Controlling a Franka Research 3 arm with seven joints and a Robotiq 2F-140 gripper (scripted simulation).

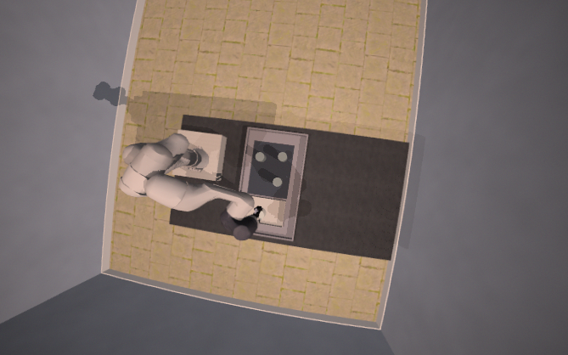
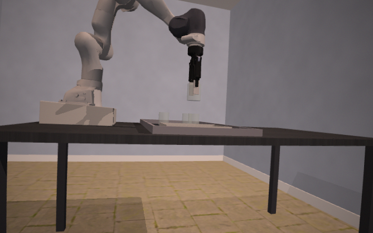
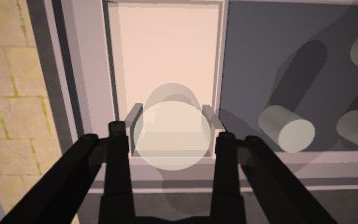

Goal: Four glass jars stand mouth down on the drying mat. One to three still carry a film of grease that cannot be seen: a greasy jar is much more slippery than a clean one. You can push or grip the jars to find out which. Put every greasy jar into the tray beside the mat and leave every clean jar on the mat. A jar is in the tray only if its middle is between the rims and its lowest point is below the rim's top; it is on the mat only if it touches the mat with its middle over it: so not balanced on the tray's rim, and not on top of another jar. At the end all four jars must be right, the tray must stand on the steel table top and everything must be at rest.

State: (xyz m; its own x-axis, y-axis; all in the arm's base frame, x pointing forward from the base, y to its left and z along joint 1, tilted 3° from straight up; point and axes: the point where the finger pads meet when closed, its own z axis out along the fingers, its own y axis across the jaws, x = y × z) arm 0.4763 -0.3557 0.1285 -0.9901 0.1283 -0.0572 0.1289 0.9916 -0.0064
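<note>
The tray lies 20 mm to the right of my hand and 190 mm below it. The rest, counted from my hand: grey steel top: 40 mm ahead, 190 mm to the left, 200 mm below; dark drying mat: 40 mm ahead, 300 mm to the left, 200 mm below.
</note>
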